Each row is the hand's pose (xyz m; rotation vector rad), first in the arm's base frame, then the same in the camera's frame.
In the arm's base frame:
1: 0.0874 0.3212 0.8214 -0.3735 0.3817 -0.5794
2: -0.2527 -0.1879 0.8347 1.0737 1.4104 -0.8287
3: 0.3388 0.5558 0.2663 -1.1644 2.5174 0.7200
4: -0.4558 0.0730 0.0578 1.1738 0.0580 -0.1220
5: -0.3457 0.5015 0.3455 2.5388 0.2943 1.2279
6: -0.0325 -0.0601 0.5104 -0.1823 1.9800 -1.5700
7: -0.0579 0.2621 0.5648 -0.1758 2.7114 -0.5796
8: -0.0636 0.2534 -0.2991 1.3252 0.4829 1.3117
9: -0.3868 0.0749 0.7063 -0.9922 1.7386 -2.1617
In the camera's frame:
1: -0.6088 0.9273 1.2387 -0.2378 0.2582 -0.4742
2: -0.8877 0.3898 1.1471 1.1134 1.3977 -0.5895
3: -0.3142 1.2519 0.7548 -1.2684 2.2821 0.7722
4: -1.0141 0.7236 0.3820 1.2905 0.0039 0.0580
5: -0.9926 1.1220 0.7274 2.5462 0.3378 1.4960
6: -0.6423 0.5774 0.8741 -0.1248 1.9143 -1.3588
7: -0.7111 0.8864 0.9589 -0.2378 2.5732 -0.3866
8: -0.6010 0.9839 0.1075 1.3069 0.3886 1.5291
9: -1.0325 0.6521 1.0300 -0.8618 1.6864 -1.9891

